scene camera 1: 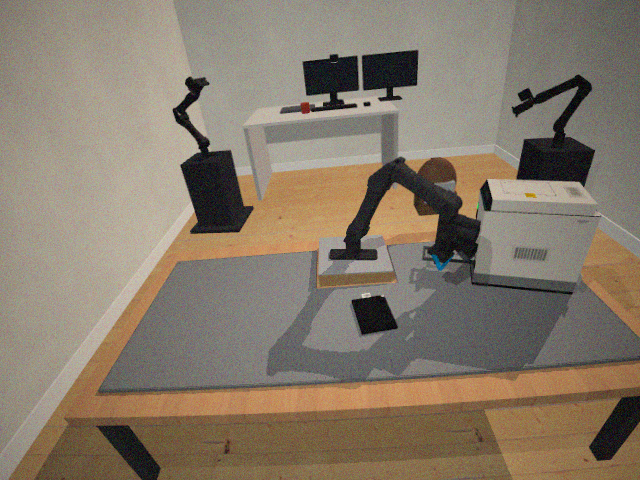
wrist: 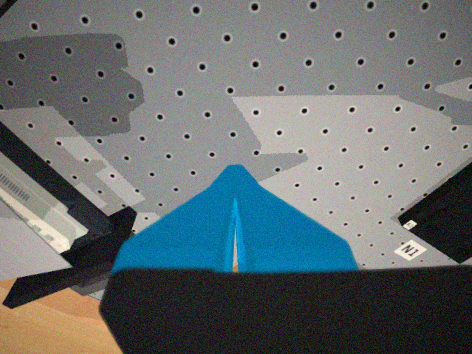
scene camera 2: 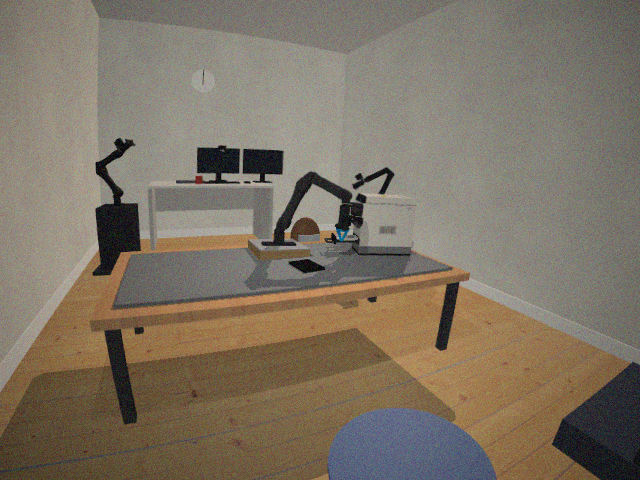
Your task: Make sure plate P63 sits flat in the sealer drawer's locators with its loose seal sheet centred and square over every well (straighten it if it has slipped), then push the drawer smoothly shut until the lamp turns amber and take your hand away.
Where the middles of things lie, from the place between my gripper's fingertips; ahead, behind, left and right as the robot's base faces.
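Labels:
Black pad (scene camera 1: 372,312): my hand is 240 mm to the left of it, 90 mm above it and 130 mm short of it.

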